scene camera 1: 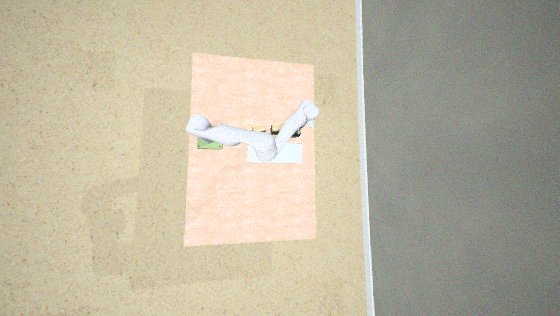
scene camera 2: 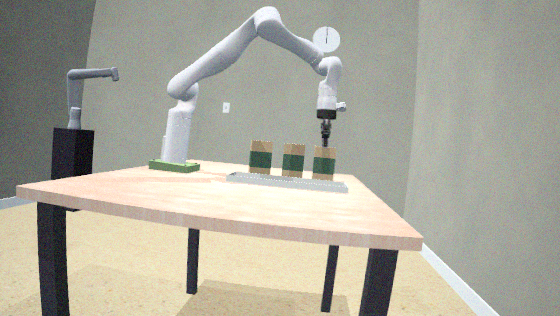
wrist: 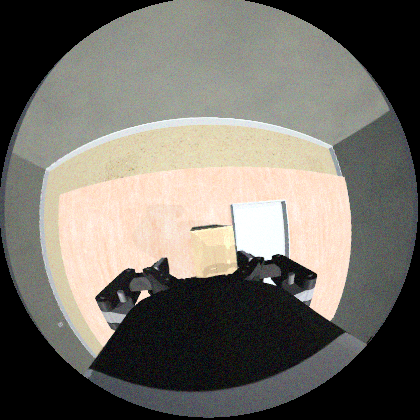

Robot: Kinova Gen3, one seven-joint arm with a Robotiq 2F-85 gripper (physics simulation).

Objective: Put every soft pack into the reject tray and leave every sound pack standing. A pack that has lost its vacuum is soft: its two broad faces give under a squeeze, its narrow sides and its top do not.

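Frame: origin at the arm's base, x right, y back, z down, level; millimetres.
Seen in the pictures: gripper, between the fingertips: (scene camera 2: 324,148) (wrist: 202,262); arm's base, origin of its link: (scene camera 2: 174,161).
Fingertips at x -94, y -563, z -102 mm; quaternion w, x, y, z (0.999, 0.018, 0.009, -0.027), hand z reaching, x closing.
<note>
Pixels of each thing's top centre, then the offset from my fingertips to it. Level surfaces: height alone.
- left pack, centre of its top: (scene camera 2: 262,140) (scene camera 1: 259,127) dx +25, dy +238, dz -7 mm
- middle pack, centre of its top: (scene camera 2: 294,143) (scene camera 1: 278,126) dx +6, dy +115, dz -7 mm
- right pack, centre of its top: (wrist: 215,260) (scene camera 2: 325,146) dx +15, dy -3, dz -7 mm
- pale reject tray, centre of its top: (wrist: 266,280) (scene camera 2: 288,178) (scene camera 1: 275,152) dx +161, dy +108, dz +112 mm
- wooden table, height of its surface: dz +134 mm
Three tan packs with dark green bands stand upright in a row along the tray: the left pack (scene camera 2: 260,159) (scene camera 1: 259,128), the middle pack (scene camera 2: 293,161) (scene camera 1: 275,128) and the right pack (scene camera 2: 324,164) (wrist: 212,247). Whether any is soft does not show. The pale reject tray (scene camera 1: 295,153) (scene camera 2: 287,184) (wrist: 259,225) holds no pack. My gripper (scene camera 2: 325,144) (wrist: 202,262) is open and empty, pointing down over the right pack, with its fingertips at about the height of the pack's top. In the wrist view the fingers stand apart on either side of that top. The pack's lower part is hidden there.
The arm's green base plate (scene camera 1: 210,145) (scene camera 2: 174,166) is bolted at the left of the wooden table (scene camera 1: 250,205) (scene camera 2: 215,207). The arm hides part of the tray in the overhead view. A second, smaller arm (scene camera 2: 92,73) stands on a black pedestal (scene camera 2: 73,152) beyond the table.
</note>
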